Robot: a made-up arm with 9 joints.
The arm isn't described. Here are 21 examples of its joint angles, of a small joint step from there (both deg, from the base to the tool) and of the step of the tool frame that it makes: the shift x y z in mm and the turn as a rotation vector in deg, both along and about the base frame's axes.
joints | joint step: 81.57 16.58 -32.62 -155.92 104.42 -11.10 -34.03 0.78 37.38 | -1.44 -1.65 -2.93 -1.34 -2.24 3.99 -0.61 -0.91 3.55
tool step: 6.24 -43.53 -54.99 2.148 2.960 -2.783
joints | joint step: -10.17 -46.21 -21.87 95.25 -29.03 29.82 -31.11 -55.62 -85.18 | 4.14 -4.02 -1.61 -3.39 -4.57 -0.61 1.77 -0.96 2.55
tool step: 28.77 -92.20 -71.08 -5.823 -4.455 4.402
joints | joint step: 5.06 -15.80 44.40 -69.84 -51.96 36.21 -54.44 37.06 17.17 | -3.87 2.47 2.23 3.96 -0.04 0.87 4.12 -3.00 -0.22
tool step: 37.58 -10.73 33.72 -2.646 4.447 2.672
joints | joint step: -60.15 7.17 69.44 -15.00 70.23 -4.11 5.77 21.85 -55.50 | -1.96 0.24 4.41 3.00 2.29 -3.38 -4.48 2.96 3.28
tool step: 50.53 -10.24 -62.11 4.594 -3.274 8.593
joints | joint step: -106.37 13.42 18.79 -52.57 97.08 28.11 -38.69 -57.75 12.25 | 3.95 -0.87 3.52 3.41 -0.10 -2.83 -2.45 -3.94 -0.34
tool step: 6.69 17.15 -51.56 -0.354 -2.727 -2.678
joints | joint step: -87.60 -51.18 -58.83 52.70 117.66 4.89 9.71 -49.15 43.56 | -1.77 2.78 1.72 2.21 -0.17 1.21 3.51 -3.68 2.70
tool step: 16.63 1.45 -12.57 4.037 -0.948 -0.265
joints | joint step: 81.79 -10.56 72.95 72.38 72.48 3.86 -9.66 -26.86 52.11 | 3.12 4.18 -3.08 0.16 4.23 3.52 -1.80 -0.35 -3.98
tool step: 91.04 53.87 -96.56 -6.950 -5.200 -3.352
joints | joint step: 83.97 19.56 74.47 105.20 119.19 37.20 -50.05 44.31 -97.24 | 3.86 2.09 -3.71 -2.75 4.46 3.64 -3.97 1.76 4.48
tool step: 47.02 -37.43 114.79 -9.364 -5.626 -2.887
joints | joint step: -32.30 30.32 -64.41 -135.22 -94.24 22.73 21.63 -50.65 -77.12 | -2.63 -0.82 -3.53 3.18 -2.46 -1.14 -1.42 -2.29 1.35
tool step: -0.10 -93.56 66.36 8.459 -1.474 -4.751
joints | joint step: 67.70 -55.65 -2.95 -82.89 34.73 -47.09 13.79 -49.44 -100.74 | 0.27 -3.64 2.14 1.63 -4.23 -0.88 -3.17 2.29 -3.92
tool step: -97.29 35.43 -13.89 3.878 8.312 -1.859
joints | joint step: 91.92 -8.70 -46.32 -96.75 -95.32 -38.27 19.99 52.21 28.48 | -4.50 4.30 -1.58 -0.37 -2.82 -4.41 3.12 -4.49 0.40
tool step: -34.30 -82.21 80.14 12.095 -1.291 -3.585
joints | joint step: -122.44 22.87 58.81 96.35 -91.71 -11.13 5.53 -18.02 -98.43 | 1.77 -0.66 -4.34 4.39 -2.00 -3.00 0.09 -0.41 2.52
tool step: -109.73 53.74 -152.89 -6.739 -1.822 5.923
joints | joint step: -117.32 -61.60 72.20 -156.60 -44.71 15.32 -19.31 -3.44 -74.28 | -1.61 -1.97 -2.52 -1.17 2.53 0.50 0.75 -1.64 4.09
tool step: -33.50 33.32 14.37 1.913 0.963 4.297
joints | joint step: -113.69 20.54 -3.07 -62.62 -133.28 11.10 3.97 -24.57 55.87 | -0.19 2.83 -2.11 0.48 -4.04 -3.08 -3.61 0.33 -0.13
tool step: -89.22 58.76 37.38 6.119 6.219 5.026
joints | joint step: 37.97 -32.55 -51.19 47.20 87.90 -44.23 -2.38 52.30 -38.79 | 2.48 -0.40 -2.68 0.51 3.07 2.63 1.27 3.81 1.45
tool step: 31.10 7.88 40.84 1.251 3.836 -5.108
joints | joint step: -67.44 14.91 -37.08 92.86 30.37 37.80 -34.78 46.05 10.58 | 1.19 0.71 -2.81 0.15 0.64 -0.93 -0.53 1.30 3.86
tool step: -36.75 -29.49 -35.11 -3.039 5.921 -0.358
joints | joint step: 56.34 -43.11 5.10 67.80 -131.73 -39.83 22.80 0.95 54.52 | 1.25 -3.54 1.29 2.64 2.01 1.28 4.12 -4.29 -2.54
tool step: 21.41 7.57 -39.57 -0.229 -0.176 -2.364
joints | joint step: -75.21 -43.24 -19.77 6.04 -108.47 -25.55 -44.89 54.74 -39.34 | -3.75 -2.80 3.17 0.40 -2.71 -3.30 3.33 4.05 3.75
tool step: -9.72 22.02 58.85 4.952 -3.562 -0.786
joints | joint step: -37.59 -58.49 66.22 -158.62 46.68 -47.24 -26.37 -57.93 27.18 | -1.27 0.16 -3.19 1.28 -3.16 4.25 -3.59 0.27 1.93
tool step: -43.01 15.39 -38.89 1.777 -2.231 -5.129
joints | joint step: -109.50 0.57 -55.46 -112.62 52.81 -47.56 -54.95 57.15 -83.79 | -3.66 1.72 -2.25 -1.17 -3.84 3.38 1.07 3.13 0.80
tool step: -11.36 -8.48 67.71 8.363 0.519 0.872
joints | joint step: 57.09 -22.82 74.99 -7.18 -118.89 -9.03 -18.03 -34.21 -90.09 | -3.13 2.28 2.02 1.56 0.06 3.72 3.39 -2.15 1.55
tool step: 7.56 63.77 42.63 3.654 0.870 -0.892
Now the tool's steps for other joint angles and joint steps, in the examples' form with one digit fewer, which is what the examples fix.
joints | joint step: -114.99 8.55 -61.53 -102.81 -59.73 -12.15 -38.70 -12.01 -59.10 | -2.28 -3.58 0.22 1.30 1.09 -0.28 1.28 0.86 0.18
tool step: 15.7 18.4 -35.8 3.21 -5.15 -0.10
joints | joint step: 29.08 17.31 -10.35 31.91 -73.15 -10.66 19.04 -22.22 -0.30 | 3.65 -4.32 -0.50 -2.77 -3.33 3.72 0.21 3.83 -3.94
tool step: 91.6 24.1 166.3 -5.99 -9.47 1.11
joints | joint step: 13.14 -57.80 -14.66 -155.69 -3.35 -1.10 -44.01 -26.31 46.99 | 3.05 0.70 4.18 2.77 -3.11 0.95 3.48 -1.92 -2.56
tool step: -11.9 -79.4 79.4 -7.75 8.92 6.59
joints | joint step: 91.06 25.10 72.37 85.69 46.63 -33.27 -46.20 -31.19 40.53 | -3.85 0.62 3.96 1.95 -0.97 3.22 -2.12 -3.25 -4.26
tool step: -6.7 13.6 -11.8 -1.89 0.73 1.77
